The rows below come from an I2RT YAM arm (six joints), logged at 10 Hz.
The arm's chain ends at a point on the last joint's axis. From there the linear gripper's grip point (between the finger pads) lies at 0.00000 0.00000 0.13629 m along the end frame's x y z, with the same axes.
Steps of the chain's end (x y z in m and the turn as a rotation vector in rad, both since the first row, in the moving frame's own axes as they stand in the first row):
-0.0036 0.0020 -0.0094 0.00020 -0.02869 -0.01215
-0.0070 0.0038 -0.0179 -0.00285 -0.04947 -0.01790
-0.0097 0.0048 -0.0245 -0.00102 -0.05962 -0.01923
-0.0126 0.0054 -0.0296 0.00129 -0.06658 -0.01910
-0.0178 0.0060 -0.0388 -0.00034 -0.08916 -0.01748
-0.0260 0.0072 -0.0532 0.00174 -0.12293 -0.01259
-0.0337 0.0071 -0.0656 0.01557 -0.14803 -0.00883
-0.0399 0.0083 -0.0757 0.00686 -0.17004 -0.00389
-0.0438 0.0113 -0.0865 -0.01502 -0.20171 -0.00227
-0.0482 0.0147 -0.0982 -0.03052 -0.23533 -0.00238
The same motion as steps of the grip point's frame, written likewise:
-0.0075 0.0020 -0.0095 0.00020 -0.02869 -0.01215
-0.0137 0.0042 -0.0181 -0.00285 -0.04947 -0.01790
-0.0178 0.0050 -0.0247 -0.00102 -0.05962 -0.01923
-0.0217 0.0053 -0.0299 0.00129 -0.06658 -0.01910
-0.0299 0.0062 -0.0393 -0.00034 -0.08916 -0.01748
-0.0427 0.0071 -0.0542 0.00174 -0.12293 -0.01259
-0.0538 0.0051 -0.0671 0.01557 -0.14803 -0.00883
-0.0630 0.0074 -0.0777 0.00686 -0.17004 -0.00389
-0.0711 0.0134 -0.0893 -0.01502 -0.20171 -0.00227
-0.0800 0.0189 -0.1020 -0.03052 -0.23533 -0.00238

